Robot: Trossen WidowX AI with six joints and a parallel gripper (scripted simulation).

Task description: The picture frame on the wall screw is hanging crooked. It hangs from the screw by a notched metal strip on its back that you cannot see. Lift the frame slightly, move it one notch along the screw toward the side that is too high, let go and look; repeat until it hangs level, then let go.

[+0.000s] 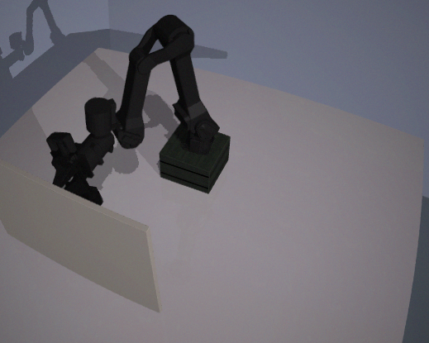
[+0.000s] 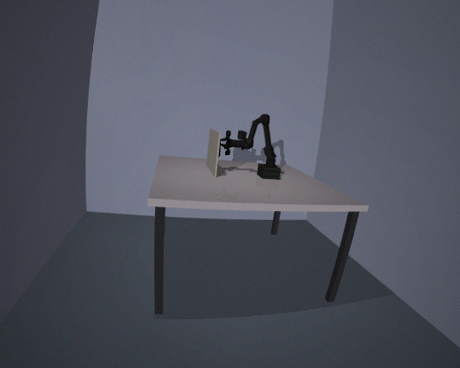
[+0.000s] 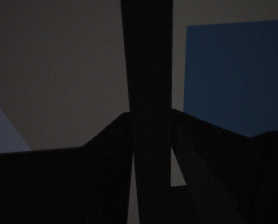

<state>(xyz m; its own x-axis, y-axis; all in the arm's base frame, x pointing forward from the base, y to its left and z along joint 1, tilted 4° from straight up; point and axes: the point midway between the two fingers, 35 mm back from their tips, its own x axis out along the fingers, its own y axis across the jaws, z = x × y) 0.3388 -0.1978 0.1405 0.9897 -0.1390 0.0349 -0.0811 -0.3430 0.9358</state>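
My gripper tip is now 50 mm above the picture frame, 20 mm to the right of it and 10 mm short of it. Round my gripper tip: wall panel 70 mm below, 20 mm ahead, 10 mm to the left.
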